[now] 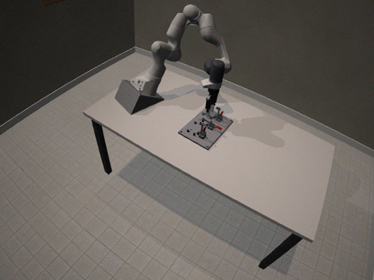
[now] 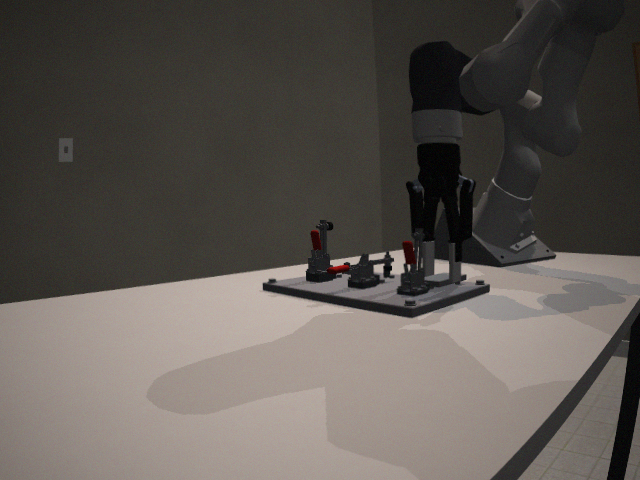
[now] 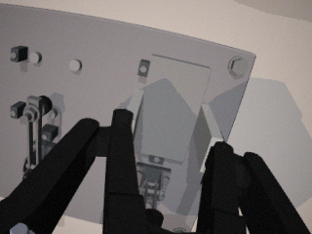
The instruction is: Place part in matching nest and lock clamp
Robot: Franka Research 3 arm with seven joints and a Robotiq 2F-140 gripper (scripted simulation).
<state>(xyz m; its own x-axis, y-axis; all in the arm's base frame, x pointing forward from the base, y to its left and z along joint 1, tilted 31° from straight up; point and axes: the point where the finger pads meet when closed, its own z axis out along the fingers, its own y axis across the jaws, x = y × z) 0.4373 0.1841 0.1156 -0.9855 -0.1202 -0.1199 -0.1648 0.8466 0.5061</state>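
Now: the grey block part 30 mm below my hand. The rest, counted from my hand: fixture (70 mm ahead, 100 mm to the right, 50 mm below).
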